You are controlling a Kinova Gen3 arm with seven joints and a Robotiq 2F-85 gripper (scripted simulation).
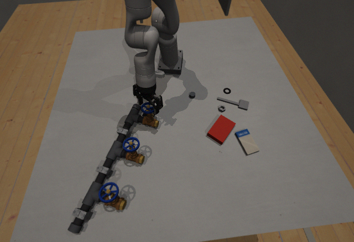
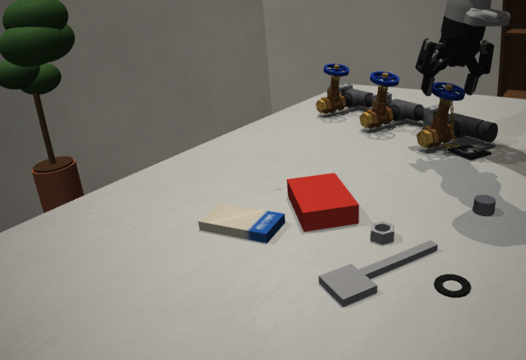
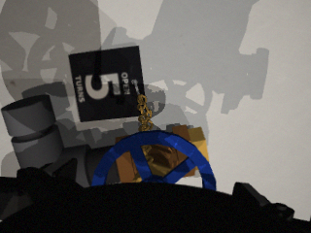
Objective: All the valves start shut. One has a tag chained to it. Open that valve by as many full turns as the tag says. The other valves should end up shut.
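My hand is 4 cm past the black tag and 12 cm above it. Round my hand: red block 13 cm ahead, 31 cm to the left, 11 cm below; small grey cylinder 10 cm behind, 23 cm to the left, 11 cm below; grey paddle-shaped tool 44 cm to the left, 12 cm below.
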